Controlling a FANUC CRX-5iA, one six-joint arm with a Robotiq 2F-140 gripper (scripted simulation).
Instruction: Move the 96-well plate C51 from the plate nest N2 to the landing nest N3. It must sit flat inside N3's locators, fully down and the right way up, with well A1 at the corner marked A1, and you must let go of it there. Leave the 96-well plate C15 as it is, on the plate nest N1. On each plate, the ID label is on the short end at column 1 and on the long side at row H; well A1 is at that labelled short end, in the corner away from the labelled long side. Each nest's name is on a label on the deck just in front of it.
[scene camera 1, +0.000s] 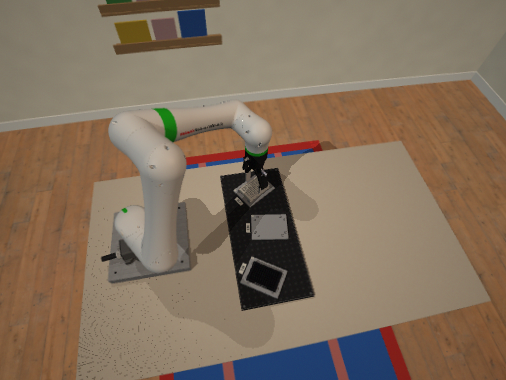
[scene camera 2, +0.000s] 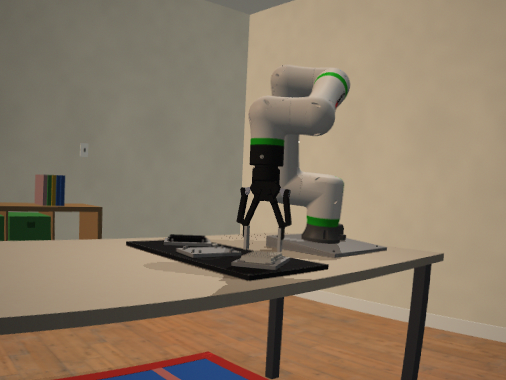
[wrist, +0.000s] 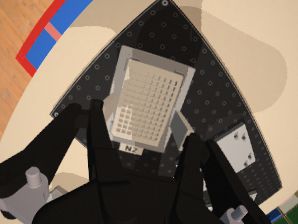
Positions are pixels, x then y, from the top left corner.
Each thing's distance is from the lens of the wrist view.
my gripper (wrist: 144, 110): 20 cm
white 96-well plate C51 (wrist: 123, 118): 22 cm
